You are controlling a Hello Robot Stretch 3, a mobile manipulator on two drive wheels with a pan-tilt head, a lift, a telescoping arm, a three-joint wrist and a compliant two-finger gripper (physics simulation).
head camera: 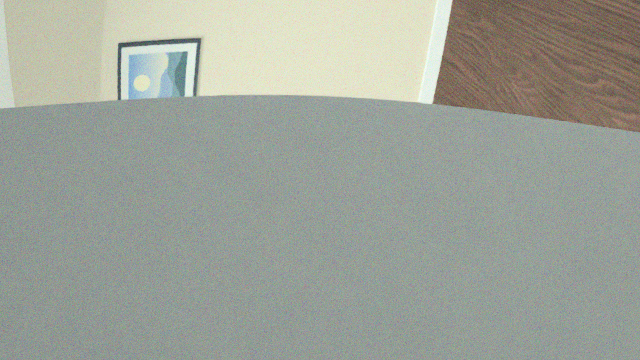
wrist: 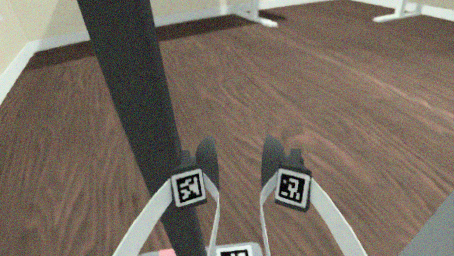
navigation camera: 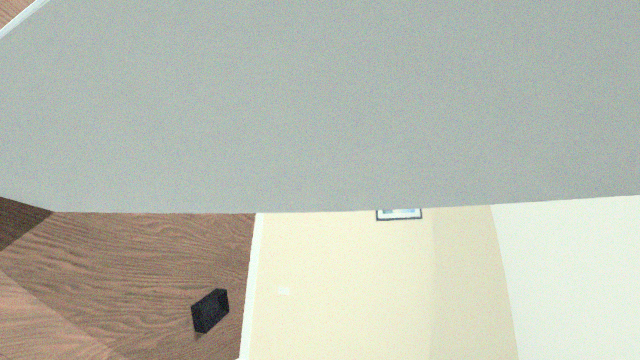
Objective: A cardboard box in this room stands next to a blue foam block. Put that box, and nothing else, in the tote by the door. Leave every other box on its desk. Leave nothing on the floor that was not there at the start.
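Frame: origin at the robot's base, x right, y down, z ahead, level; millimetres.
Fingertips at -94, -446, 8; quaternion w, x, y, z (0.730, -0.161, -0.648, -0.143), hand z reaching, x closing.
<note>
A point is followed by its place in that frame, as x, y, z.
My gripper [wrist: 240, 154] @(-94, -446, 8) is in the wrist view, open and empty, with its two dark fingertips apart above the brown wood floor. A small dark box-shaped object [navigation camera: 209, 310] @(1621, -3, 350) stands on the floor close to the cream wall in the navigation view; I cannot tell whether it is the tote.
A broad flat grey surface [head camera: 313, 232] @(167, -1238, 284) fills most of the head view and the navigation view [navigation camera: 312, 104] @(61, -1206, 244). A framed picture [head camera: 157, 69] @(1764, -1522, 1493) hangs on the cream wall. My dark mast [wrist: 138, 105] crosses the wrist view. White desk feet [wrist: 254, 15] stand far off.
</note>
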